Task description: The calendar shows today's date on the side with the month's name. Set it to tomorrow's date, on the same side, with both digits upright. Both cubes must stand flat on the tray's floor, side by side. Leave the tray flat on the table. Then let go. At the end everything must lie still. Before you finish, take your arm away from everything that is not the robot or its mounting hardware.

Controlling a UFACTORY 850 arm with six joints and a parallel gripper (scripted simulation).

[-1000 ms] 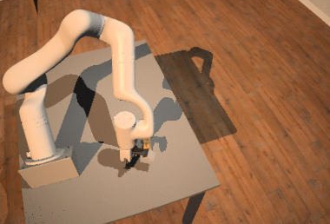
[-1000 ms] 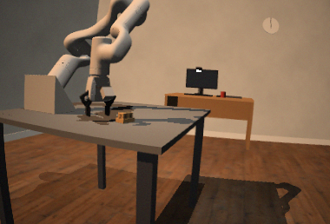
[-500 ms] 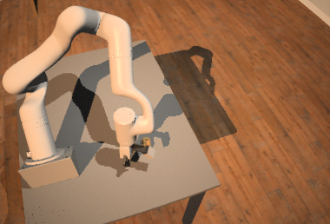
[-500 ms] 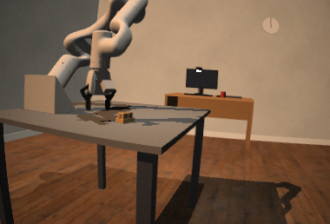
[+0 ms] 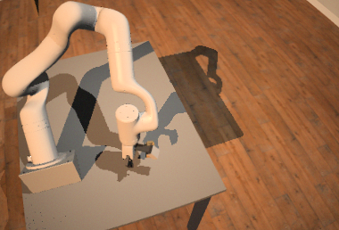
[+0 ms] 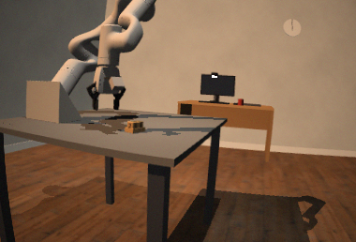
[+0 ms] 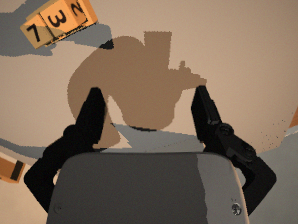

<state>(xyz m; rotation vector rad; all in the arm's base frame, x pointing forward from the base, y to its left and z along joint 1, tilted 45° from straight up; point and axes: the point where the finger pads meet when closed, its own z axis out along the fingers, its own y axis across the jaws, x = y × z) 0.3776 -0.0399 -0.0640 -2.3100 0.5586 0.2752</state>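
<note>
The orange cube is 10 cm ahead of my hand, 6 cm below it and 4 cm to the left of it. From my hand the other things lie so: calendar cube: 11 cm ahead, 7 cm to the left, 6 cm below; then orange tray: 10 cm ahead, 8 cm below, 6 cm to the left.
</note>
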